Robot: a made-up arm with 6 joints.
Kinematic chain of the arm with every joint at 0, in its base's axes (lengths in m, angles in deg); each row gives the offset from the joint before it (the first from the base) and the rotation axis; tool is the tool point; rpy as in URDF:
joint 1: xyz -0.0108 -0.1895 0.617 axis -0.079 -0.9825 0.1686
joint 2: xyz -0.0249 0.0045 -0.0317 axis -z
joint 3: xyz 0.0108 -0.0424 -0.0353 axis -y
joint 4: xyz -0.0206 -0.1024 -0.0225 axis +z
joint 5: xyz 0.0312 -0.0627 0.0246 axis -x
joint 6: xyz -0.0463 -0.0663 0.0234 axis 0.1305 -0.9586 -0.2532
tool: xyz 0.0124 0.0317 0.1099 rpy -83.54 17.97 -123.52
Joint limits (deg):
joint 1: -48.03..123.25
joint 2: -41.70..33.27
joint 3: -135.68..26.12
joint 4: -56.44..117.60
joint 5: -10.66..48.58
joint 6: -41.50..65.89
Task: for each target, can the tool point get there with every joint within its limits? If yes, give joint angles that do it. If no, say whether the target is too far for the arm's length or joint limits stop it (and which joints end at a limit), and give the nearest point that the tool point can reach.
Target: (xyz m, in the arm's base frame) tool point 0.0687 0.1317 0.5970
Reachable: no: joint limits stop it (at a limit: joint 2, joint 4, joint 5) | nearest point 0.1031 -0.1166 0.6752 | short by 0.263 m
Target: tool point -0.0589 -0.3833 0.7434
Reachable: yes | joints 89.00 2.36 -79.62 -10.73 8.52 48.35
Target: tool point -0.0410 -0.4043 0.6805
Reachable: yes | joints 59.69 1.69 13.19 96.55 21.20 49.49
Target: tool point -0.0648 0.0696 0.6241
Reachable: no: joint limits stop it (at a limit: joint 1, joint 2, joint 4, joint 5) | nearest point -0.0457 -0.1058 0.7155 | short by 0.199 m
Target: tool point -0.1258 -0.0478 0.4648
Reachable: no: joint limits stop it (at a limit: joint 1, joint 2, joint 4, joint 5) | nearest point -0.0764 -0.1616 0.4589 | short by 0.124 m
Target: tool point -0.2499 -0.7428 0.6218
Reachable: no: too far | nearest point -0.1669 -0.4785 0.6050 | short by 0.278 m
